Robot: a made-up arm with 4 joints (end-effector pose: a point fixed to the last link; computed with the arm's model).
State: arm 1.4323 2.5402 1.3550 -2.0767
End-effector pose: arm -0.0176 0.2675 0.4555 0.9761 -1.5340 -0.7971
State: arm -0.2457 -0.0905 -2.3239 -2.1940
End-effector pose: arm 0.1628 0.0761 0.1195 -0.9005 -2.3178 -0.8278
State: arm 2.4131 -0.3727 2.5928 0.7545
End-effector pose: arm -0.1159 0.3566 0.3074 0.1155 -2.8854 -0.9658
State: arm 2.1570 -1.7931 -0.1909 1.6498
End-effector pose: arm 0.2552 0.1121 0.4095 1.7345 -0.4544 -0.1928
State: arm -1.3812 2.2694 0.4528 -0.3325
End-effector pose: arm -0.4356 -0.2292 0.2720 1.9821 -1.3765 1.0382
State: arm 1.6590 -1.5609 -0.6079 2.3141
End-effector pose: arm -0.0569 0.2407 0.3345 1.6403 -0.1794 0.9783
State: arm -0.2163 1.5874 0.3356 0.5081
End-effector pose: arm -0.2121 0.3973 0.0807 0.0316 -1.6488 0.8246
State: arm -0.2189 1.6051 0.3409 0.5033
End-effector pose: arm -0.2151 0.3962 0.0821 0.0377 -1.6668 0.8263
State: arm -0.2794 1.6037 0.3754 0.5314
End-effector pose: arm -0.2505 0.3726 0.0725 0.0937 -1.6789 0.9198
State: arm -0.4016 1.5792 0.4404 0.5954
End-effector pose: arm -0.3121 0.3155 0.0523 0.2055 -1.6824 1.1098
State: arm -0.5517 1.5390 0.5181 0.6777
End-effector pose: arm -0.3700 0.2309 0.0294 0.3471 -1.6774 1.3414
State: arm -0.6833 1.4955 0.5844 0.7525
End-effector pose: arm -0.4025 0.1478 0.0119 0.4770 -1.6648 1.5416
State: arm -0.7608 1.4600 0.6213 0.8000
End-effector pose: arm -0.4131 0.0965 0.0029 0.5548 -1.6474 1.6597
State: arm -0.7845 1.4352 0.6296 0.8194
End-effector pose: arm -0.4150 0.0805 0.0005 0.5754 -1.6285 1.6989
